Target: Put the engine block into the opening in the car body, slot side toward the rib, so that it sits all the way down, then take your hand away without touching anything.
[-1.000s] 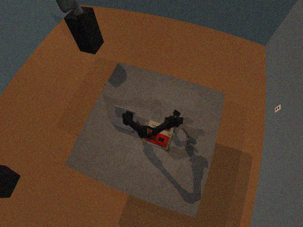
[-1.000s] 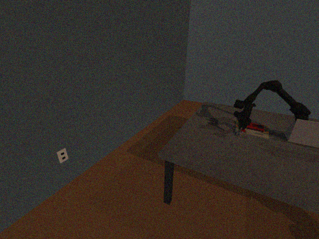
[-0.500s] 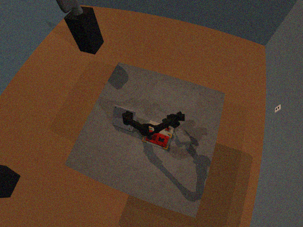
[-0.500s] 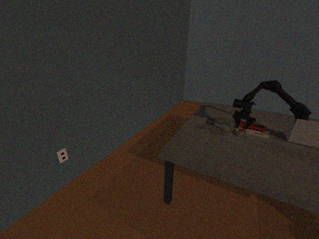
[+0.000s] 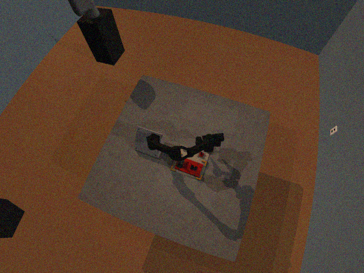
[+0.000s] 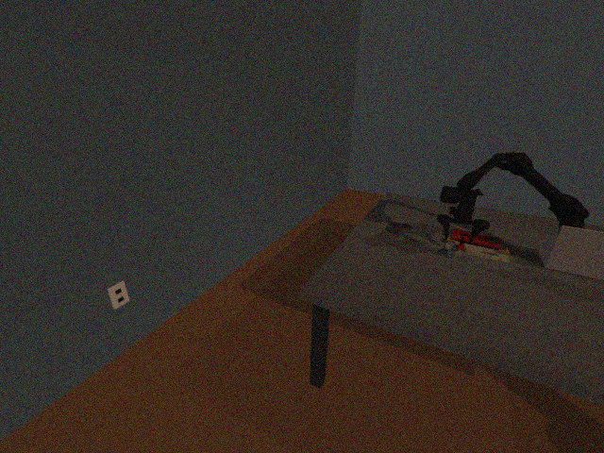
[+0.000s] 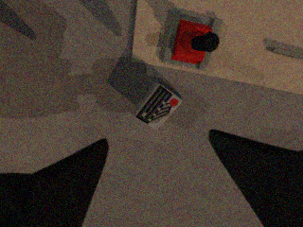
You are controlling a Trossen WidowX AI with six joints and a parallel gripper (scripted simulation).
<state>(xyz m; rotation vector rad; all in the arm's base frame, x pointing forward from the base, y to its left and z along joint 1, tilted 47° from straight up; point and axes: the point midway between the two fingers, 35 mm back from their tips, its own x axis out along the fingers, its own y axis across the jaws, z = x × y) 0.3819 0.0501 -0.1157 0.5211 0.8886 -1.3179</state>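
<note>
My gripper tip is now 60 mm above the engine block, 10 mm to the left of it and 10 mm short of it.
</note>
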